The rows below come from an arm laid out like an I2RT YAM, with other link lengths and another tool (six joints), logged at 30 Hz.
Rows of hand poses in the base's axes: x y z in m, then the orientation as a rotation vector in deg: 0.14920, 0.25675, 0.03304, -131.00, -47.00, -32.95; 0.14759, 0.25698, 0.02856, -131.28, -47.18, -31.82; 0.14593, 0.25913, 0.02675, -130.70, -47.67, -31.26; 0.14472, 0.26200, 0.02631, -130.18, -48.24, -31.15; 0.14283, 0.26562, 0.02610, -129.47, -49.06, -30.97; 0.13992, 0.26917, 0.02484, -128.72, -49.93, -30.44; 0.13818, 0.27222, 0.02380, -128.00, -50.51, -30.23; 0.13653, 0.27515, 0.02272, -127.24, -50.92, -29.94; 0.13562, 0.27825, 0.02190, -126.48, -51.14, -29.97; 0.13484, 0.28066, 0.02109, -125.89, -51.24, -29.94
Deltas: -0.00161, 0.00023, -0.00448, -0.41, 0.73, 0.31; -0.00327, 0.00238, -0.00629, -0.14, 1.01, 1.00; -0.00448, 0.00525, -0.00673, 0.08, 0.94, 1.58; -0.00637, 0.00887, -0.00694, 0.35, 0.85, 2.41; -0.00928, 0.01242, -0.00820, 0.60, 0.99, 3.39; -0.01102, 0.01547, -0.00924, 0.97, 0.99, 4.09; -0.01267, 0.01840, -0.01032, 1.44, 1.10, 4.73; -0.01358, 0.02150, -0.01114, 2.01, 1.05, 5.17; -0.01436, 0.02391, -0.01195, 2.47, 1.07, 5.48
